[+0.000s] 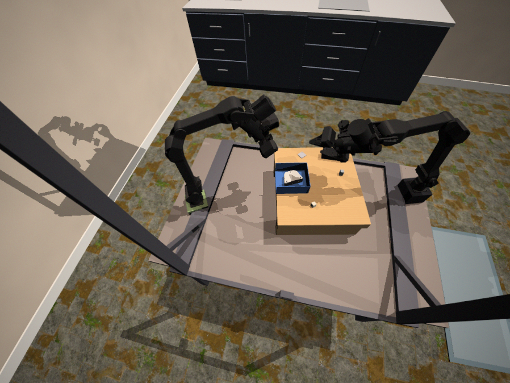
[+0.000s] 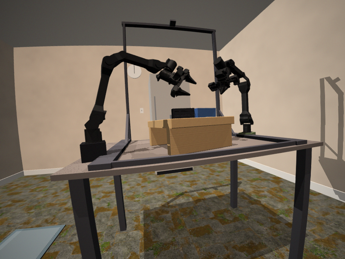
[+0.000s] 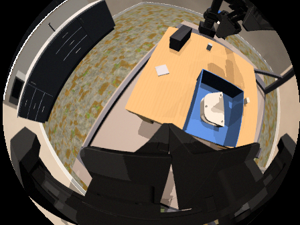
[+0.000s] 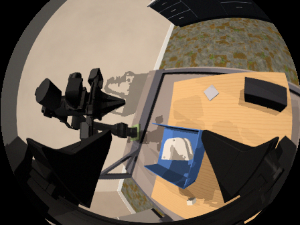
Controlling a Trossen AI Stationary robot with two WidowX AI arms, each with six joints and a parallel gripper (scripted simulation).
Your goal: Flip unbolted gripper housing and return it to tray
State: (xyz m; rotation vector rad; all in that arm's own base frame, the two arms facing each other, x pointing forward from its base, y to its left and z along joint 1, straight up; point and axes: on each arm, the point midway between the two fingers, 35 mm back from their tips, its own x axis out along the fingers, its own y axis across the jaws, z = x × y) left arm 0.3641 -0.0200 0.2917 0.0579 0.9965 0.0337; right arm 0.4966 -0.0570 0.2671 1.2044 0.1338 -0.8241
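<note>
Now: the white gripper housing 90 mm behind my left hand, 100 mm to the right of it and 140 mm below it. From my left hand the other things lie so: wooden block 100 mm behind, 210 mm to the right, 220 mm below; then blue tray 100 mm behind, 120 mm to the right, 150 mm below; then flat grey plate 60 mm ahead, 160 mm to the right, 160 mm below.
</note>
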